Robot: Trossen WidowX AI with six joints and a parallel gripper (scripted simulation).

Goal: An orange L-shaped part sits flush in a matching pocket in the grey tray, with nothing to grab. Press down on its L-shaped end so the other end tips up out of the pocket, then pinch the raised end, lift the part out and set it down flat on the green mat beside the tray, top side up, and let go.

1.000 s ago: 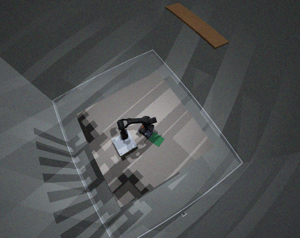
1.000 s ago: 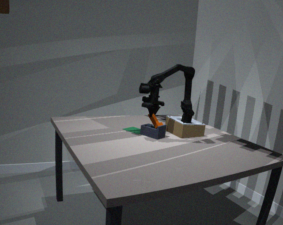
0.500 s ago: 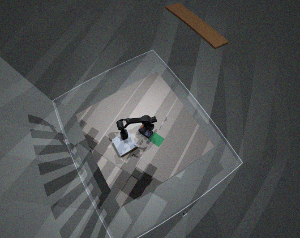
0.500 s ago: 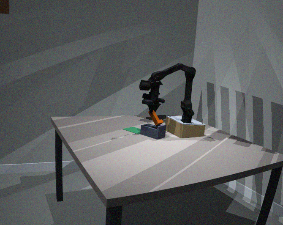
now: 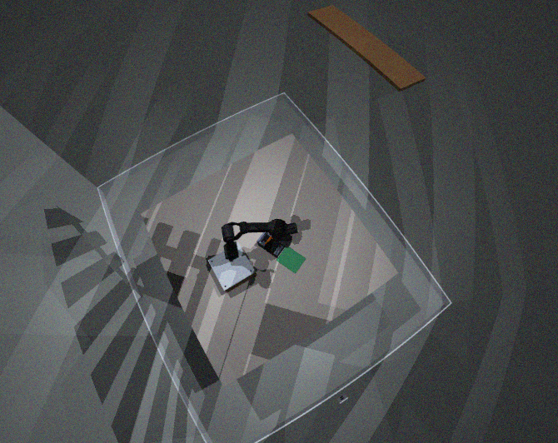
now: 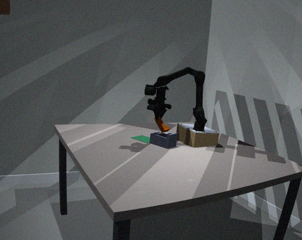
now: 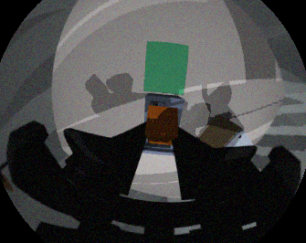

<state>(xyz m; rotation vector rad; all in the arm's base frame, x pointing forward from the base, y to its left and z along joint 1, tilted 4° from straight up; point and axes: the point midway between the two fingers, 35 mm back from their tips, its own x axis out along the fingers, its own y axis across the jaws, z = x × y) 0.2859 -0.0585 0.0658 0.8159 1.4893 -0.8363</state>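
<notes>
Right now the green mat is 40 mm ahead of my gripper tip, 100 mm to the right of it and 170 mm below it. Also, from my gripper tip: orange L-shaped part: 30 mm behind, 20 mm to the left, 30 mm below.
</notes>
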